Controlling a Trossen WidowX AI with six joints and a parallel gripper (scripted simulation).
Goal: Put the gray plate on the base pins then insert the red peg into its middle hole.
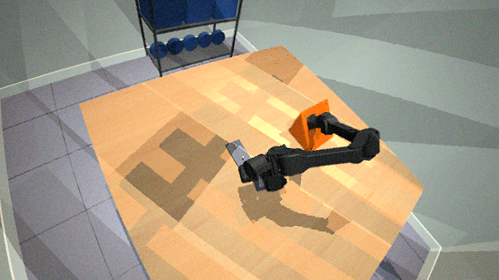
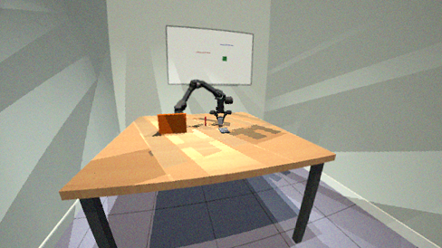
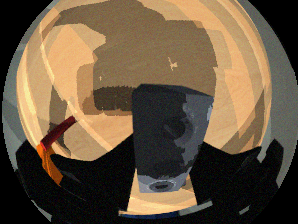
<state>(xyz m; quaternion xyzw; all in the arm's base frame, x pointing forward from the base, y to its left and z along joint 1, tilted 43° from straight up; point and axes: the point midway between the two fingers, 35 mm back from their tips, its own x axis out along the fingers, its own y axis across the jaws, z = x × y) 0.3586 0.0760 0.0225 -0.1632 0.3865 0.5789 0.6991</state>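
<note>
My gripper tip is 140 mm to the left of the base, 30 mm above it and 10 mm past it. From my gripper tip the other things lie so: red peg: 130 mm behind, 40 mm to the left; gray plate: 30 mm above.
</note>
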